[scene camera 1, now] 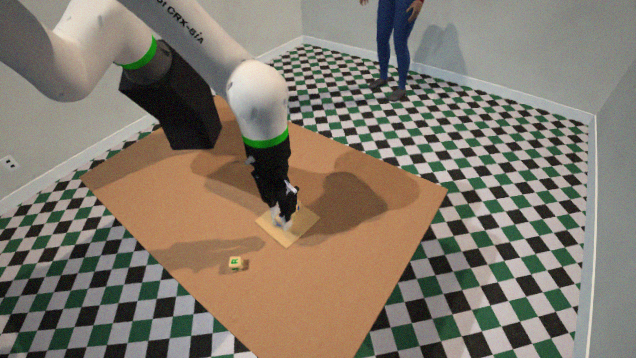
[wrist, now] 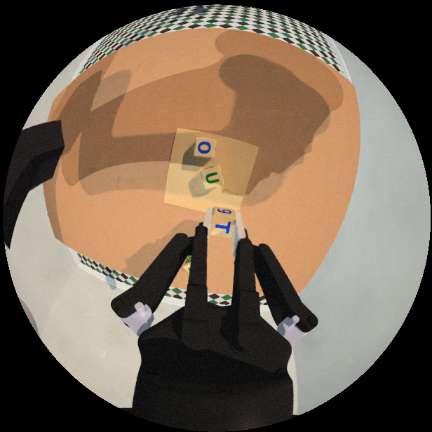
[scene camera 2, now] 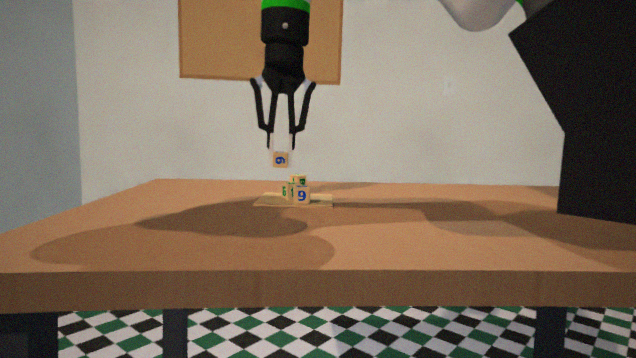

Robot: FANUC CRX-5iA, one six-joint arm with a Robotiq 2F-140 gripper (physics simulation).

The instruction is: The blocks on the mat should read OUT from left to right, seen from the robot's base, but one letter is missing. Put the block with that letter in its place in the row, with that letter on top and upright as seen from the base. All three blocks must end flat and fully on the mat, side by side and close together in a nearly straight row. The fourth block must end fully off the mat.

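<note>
My gripper [scene camera 1: 283, 223] [scene camera 2: 281, 145] [wrist: 222, 217] is shut on the T block [scene camera 2: 280, 160] [wrist: 222, 227], held in the air above the level of the other blocks. Its blue T faces the wrist camera and a blue 9 shows on a side. The O block [scene camera 2: 301, 195] [wrist: 204, 147] and U block [wrist: 212, 177] sit on the pale mat [scene camera 1: 287, 243] [scene camera 2: 265, 201] [wrist: 241, 160], O to the left of U seen from the base. A small gap separates them and U is turned somewhat. The gripper mostly hides them in scene camera 1.
The R block [scene camera 1: 235, 262] [wrist: 188, 263] lies on the brown table [scene camera 1: 320, 295] [scene camera 2: 400, 255], off the mat. A finger linkage partly covers it in the wrist view. The black robot base [scene camera 1: 192, 120] [scene camera 2: 595, 115] stands on the table. A person's legs show beyond it.
</note>
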